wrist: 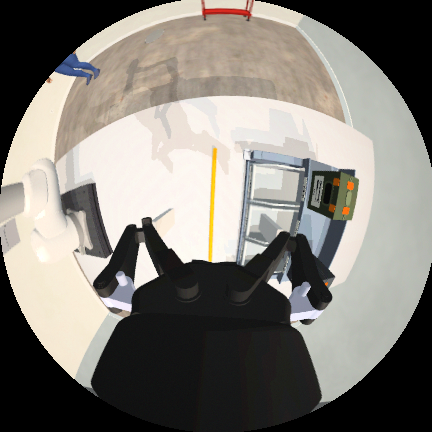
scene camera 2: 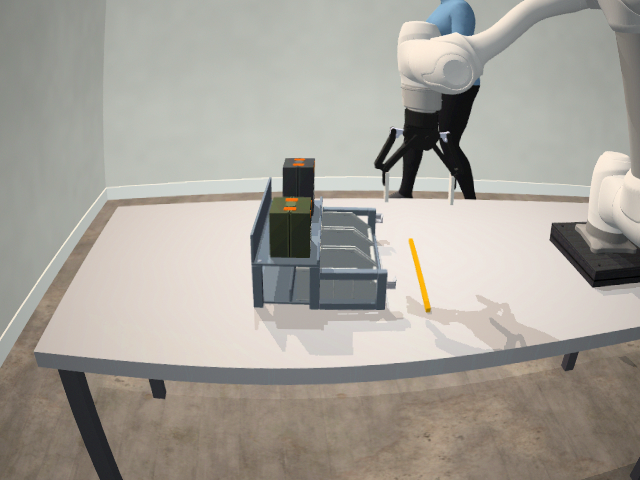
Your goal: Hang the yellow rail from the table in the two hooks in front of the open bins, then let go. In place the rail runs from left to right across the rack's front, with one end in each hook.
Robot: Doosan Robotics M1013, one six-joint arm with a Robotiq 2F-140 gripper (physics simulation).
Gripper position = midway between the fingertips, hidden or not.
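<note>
My gripper (scene camera 2: 419, 201) is visible to me, and the gripper appears in the wrist view (wrist: 216, 218) as well. I also see a dark case (scene camera 2: 298, 173), along with a green case (scene camera 2: 290, 218).
</note>
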